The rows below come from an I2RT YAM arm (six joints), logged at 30 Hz.
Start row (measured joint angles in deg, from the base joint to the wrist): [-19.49 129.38 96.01 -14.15 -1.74 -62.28]
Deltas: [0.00 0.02 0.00 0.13 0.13 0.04]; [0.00 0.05 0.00 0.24 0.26 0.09]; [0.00 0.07 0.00 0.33 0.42 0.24]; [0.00 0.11 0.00 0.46 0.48 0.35]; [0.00 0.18 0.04 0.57 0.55 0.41]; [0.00 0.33 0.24 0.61 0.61 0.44]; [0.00 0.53 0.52 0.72 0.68 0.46]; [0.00 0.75 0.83 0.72 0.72 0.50]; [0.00 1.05 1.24 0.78 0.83 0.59]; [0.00 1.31 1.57 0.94 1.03 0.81]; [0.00 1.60 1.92 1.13 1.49 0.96]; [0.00 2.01 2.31 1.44 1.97 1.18]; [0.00 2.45 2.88 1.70 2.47 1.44]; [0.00 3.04 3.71 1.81 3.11 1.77]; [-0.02 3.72 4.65 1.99 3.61 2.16]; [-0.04 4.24 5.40 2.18 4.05 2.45]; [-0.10 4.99 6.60 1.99 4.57 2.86]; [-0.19 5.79 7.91 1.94 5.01 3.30]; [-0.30 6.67 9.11 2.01 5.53 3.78]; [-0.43 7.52 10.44 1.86 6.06 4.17]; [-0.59 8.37 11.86 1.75 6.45 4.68]
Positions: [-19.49 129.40 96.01 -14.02 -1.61 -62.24]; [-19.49 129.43 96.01 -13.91 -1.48 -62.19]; [-19.49 129.45 96.01 -13.82 -1.32 -62.04]; [-19.49 129.49 96.01 -13.69 -1.26 -61.93]; [-19.49 129.56 96.05 -13.58 -1.19 -61.87]; [-19.49 129.71 96.25 -13.54 -1.13 -61.84]; [-19.49 129.91 96.53 -13.43 -1.06 -61.82]; [-19.49 130.13 96.84 -13.43 -1.02 -61.78]; [-19.49 130.43 97.25 -13.37 -0.91 -61.69]; [-19.49 130.69 97.58 -13.21 -0.71 -61.47]; [-19.49 130.98 97.93 -13.02 -0.25 -61.32]; [-19.49 131.39 98.32 -12.71 0.23 -61.10]; [-19.49 131.83 98.89 -12.45 0.73 -60.84]; [-19.49 132.42 99.72 -12.34 1.37 -60.51]; [-19.51 133.10 100.66 -12.16 1.87 -60.12]; [-19.53 133.62 101.41 -11.97 2.31 -59.83]; [-19.59 134.37 102.61 -12.16 2.83 -59.42]; [-19.68 135.17 103.92 -12.21 3.27 -58.98]; [-19.79 136.05 105.12 -12.14 3.79 -58.50]; [-19.92 136.90 106.45 -12.29 4.32 -58.11]; [-20.08 137.75 107.87 -12.40 4.71 -57.60]
